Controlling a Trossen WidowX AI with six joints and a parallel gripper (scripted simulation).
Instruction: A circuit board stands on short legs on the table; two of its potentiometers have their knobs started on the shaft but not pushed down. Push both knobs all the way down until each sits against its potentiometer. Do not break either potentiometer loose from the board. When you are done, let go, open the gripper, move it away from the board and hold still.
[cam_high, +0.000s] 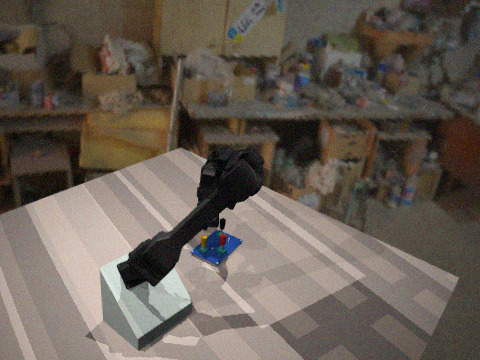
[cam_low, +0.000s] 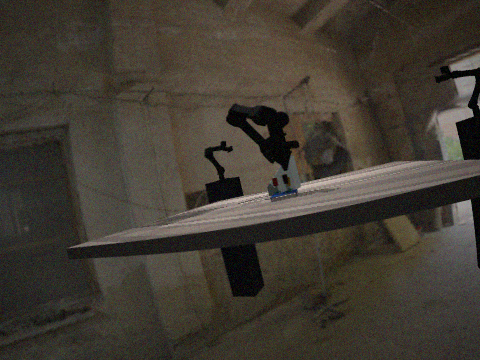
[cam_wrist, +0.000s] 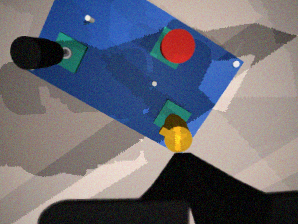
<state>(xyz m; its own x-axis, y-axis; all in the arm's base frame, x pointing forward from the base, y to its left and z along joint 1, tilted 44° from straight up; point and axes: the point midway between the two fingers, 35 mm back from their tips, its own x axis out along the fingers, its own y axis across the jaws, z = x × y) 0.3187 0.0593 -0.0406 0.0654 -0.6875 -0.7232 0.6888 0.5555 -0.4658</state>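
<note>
Now: the yellow knob 40 mm below my gripper tip. Also, from my gripper tip: black knob (100 mm ahead, 30 mm below, 20 mm to the left).
</note>
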